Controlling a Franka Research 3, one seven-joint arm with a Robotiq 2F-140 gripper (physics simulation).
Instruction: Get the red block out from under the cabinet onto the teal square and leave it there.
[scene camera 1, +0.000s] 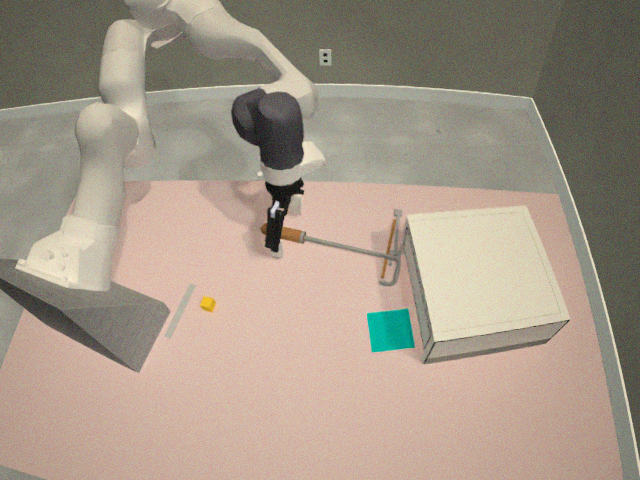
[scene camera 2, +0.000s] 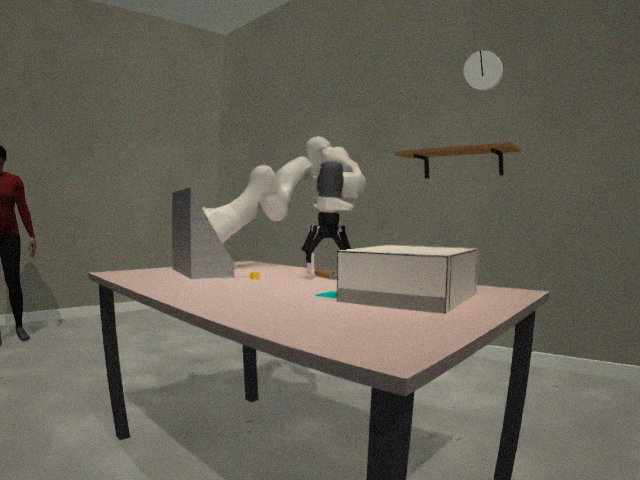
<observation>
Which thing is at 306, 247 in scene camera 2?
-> My gripper.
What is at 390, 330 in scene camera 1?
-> A teal square.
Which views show my gripper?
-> Scene camera 1 and scene camera 2: all of them.
</observation>
